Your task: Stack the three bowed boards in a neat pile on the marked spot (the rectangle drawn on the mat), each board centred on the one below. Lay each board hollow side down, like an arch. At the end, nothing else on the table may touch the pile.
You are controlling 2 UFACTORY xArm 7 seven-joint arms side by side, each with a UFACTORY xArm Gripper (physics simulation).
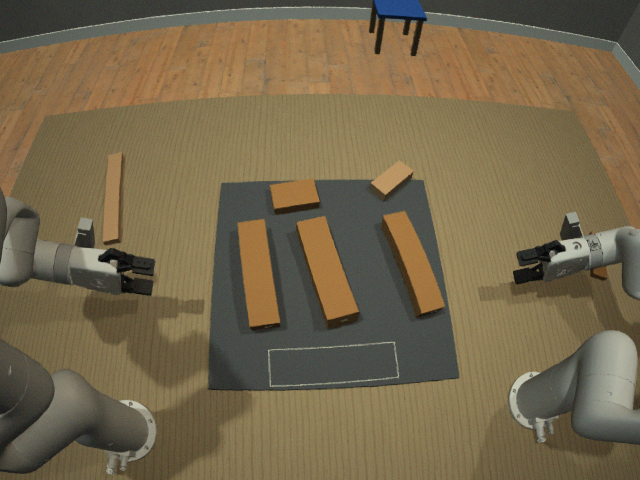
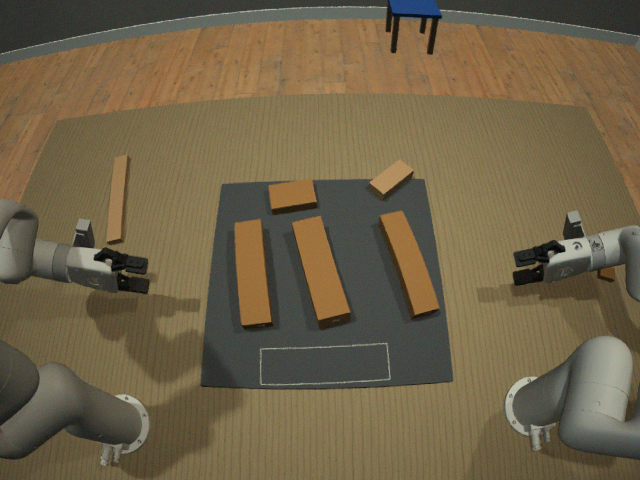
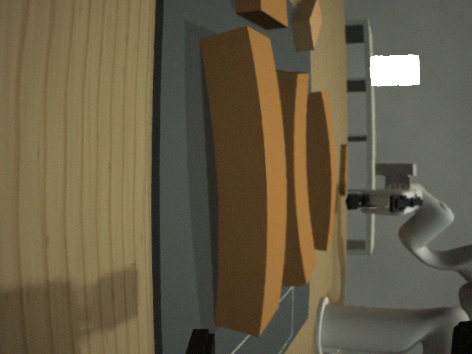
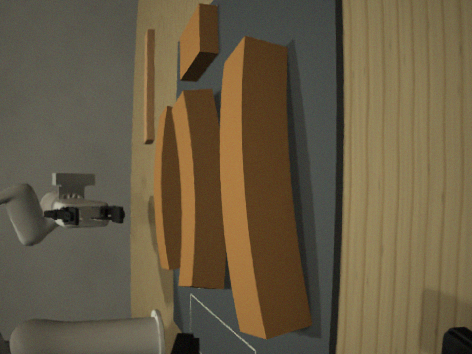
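Seen in the pictures: left gripper, fingertip midpoint: (image 1: 153,278) (image 2: 148,277) (image 4: 100,216); right gripper, fingertip midpoint: (image 1: 516,268) (image 2: 514,269) (image 3: 369,202); left arm's base, origin of the base link: (image 1: 128,430) (image 2: 123,424) (image 4: 159,338); right arm's base, origin of the base link: (image 1: 533,400) (image 2: 531,406) (image 3: 319,325).
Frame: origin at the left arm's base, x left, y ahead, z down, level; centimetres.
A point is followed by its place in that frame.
The left board (image 1: 258,273) {x -23.5, y 34.9, z -5.4 cm} (image 2: 252,273) {x -23.6, y 34.8, z -5.4 cm} (image 3: 275,185) {x -22.4, y 36.1, z -5.4 cm} and the right board (image 1: 412,263) {x -54.6, y 39.4, z -5.4 cm} (image 2: 408,263) {x -54.9, y 39.6, z -5.4 cm} (image 4: 232,185) {x -55.3, y 40.9, z -5.5 cm} lie hollow side down. The middle board (image 1: 326,271) {x -37.0, y 37.0, z -4.4 cm} (image 2: 320,271) {x -37.1, y 37.0, z -4.4 cm} (image 3: 300,175) {x -36.5, y 38.3, z -4.3 cm} (image 4: 205,190) {x -40.1, y 38.3, z -3.1 cm} lies between them, apart from both, and its top dips, hollow side up. The marked rectangle (image 1: 269,367) (image 2: 260,366) near the mat's front edge has no board on it. My left gripper (image 1: 146,276) {x -4.6, y 28.3, z -12.9 cm} (image 2: 142,274) {x -4.6, y 28.3, z -12.9 cm} is open and empty, left of the mat, pointing sideways towards it. My right gripper (image 1: 518,267) {x -76.7, y 37.1, z -9.7 cm} (image 2: 516,267) {x -76.7, y 37.1, z -9.7 cm} is open and empty, right of the mat, also pointing inward.
A short orange block (image 1: 293,195) {x -28.6, y 56.4, z -3.0 cm} (image 2: 292,195) {x -28.9, y 56.4, z -3.1 cm} lies behind the left and middle boards. A pale block (image 1: 391,178) {x -51.3, y 63.3, z -3.3 cm} (image 2: 391,178) {x -51.5, y 63.2, z -3.3 cm} overlaps the mat's back edge. A thin strip (image 1: 113,198) {x 17.3, y 54.0, z -1.7 cm} (image 2: 117,198) {x 17.5, y 54.3, z -1.8 cm} lies at far left. A small orange piece (image 1: 599,272) {x -106.8, y 41.8, z -1.5 cm} (image 2: 606,273) {x -106.7, y 41.9, z -1.6 cm} lies partly hidden beneath the right arm.
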